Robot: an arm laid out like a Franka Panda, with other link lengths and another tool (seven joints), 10 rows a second.
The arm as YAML. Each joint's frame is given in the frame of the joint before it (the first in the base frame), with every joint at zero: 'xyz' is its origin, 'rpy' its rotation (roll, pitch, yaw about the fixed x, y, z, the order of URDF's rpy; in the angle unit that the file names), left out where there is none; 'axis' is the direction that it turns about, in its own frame. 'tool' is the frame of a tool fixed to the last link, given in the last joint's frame.
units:
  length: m
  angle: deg
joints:
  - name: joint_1
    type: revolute
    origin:
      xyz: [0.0, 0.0, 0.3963]
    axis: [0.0, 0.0, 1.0]
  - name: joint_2
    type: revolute
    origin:
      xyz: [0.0, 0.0, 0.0]
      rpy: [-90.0, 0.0, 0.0]
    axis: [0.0, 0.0, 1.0]
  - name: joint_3
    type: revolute
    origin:
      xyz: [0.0, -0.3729, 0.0]
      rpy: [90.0, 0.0, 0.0]
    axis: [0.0, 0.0, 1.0]
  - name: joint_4
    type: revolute
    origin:
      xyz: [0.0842, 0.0, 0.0]
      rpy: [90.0, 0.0, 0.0]
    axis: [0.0, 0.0, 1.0]
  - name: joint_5
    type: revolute
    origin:
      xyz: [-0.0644, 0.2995, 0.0]
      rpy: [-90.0, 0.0, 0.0]
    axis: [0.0, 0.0, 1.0]
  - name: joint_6
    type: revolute
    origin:
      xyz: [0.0, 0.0, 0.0]
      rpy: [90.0, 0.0, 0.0]
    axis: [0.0, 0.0, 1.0]
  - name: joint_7
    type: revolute
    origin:
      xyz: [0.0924, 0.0, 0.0]
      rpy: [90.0, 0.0, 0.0]
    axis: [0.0, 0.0, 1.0]
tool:
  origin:
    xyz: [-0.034, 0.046, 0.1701]
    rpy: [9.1, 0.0, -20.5]
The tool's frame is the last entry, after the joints.
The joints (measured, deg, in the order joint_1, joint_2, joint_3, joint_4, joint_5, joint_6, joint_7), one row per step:
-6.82 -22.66 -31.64 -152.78 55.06 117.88 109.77
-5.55 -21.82 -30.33 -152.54 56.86 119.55 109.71
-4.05 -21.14 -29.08 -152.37 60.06 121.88 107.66
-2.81 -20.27 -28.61 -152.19 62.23 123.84 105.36
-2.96 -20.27 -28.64 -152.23 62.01 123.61 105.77
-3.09 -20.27 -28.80 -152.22 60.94 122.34 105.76
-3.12 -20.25 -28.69 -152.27 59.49 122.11 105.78
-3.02 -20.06 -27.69 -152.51 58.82 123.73 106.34
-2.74 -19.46 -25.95 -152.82 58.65 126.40 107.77
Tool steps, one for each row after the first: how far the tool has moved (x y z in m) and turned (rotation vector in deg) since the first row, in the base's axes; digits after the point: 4 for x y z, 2 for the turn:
0.0105 0.0070 -0.0011 -0.55 0.06 0.09
0.0210 0.0139 -0.0003 -1.58 -1.72 0.00
0.0284 0.0171 -0.0025 -2.90 -3.11 0.01
0.0279 0.0168 -0.0028 -2.64 -2.75 -0.06
0.0251 0.0195 -0.0033 -2.38 -2.51 1.29
0.0230 0.0218 -0.0057 -3.16 -2.07 2.54
0.0250 0.0246 -0.0102 -4.71 -1.16 2.71
0.0308 0.0291 -0.0171 -6.48 0.55 2.22

